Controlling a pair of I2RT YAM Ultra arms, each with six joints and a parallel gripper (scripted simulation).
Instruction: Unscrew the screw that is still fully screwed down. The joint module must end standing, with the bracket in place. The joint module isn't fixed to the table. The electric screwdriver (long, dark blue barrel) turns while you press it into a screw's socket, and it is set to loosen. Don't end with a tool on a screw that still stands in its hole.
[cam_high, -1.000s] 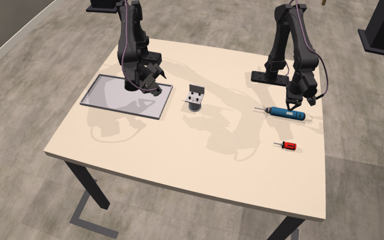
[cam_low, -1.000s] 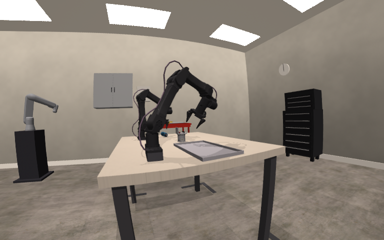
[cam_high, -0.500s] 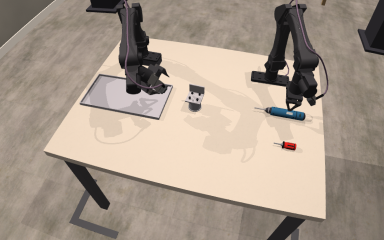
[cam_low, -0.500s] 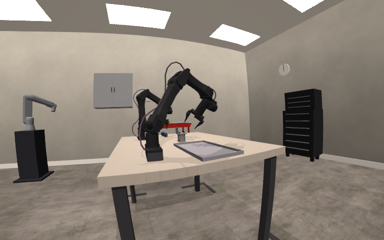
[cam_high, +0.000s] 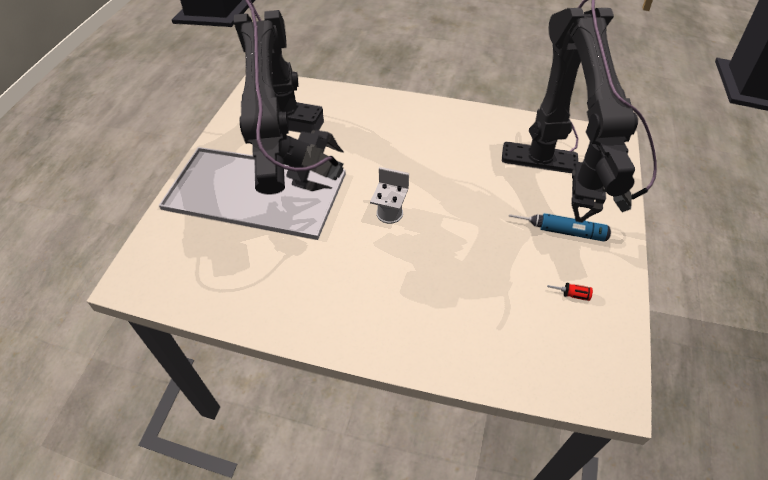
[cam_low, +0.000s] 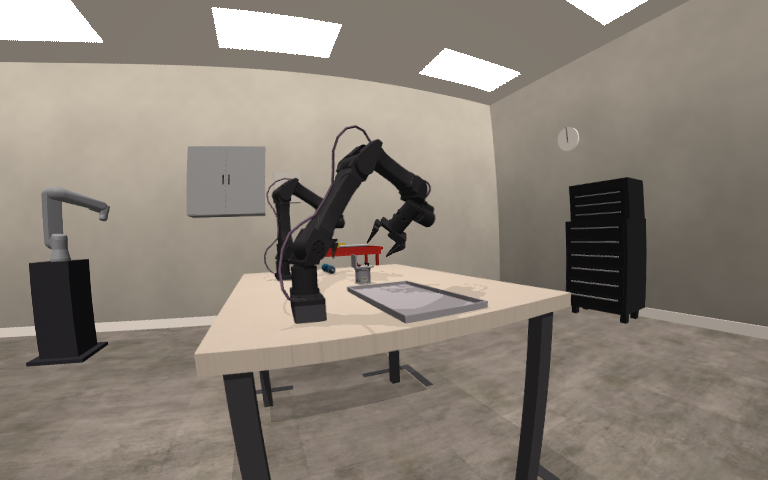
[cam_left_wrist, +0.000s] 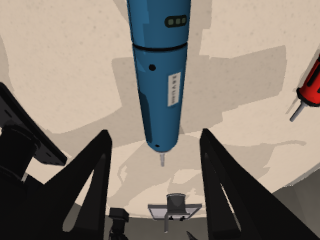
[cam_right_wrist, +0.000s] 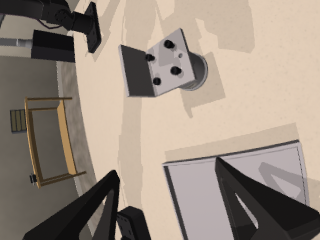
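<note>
The grey L-shaped bracket is 12 cm to the left of my right hand, 6 cm below it and 2 cm behind it. Also, from my right hand: shallow grey tray: 23 cm to the right, 13 cm below, 2 cm behind; small red-handled screwdriver: 55 cm to the left, 12 cm below, 12 cm ahead.
</note>
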